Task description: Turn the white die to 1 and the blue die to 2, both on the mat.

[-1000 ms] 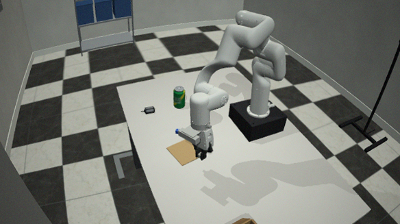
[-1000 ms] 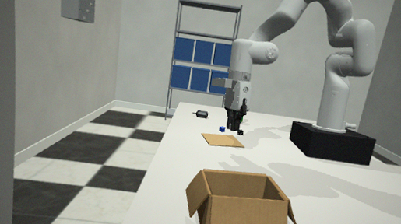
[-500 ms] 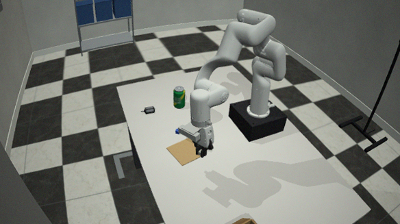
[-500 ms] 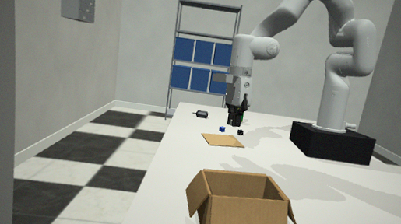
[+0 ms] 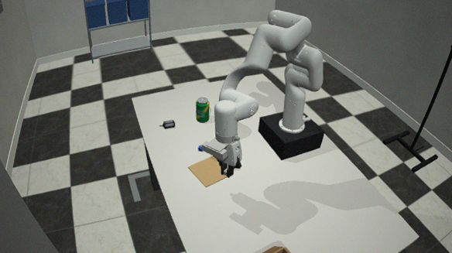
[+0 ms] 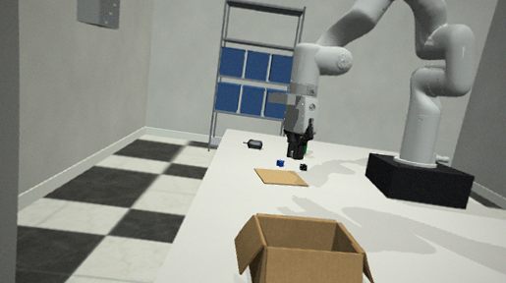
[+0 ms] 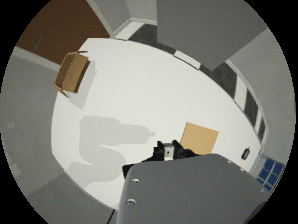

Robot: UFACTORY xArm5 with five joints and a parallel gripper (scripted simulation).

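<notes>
My hand is 130 mm to the left of the tan mat, 120 mm above it and 20 mm short of it. The rest, counted from my hand: blue die: 270 mm to the right, 110 mm below, 20 mm ahead; then black die: 260 mm to the right, 110 mm below, 60 mm behind; then white die: 10 mm below.
</notes>
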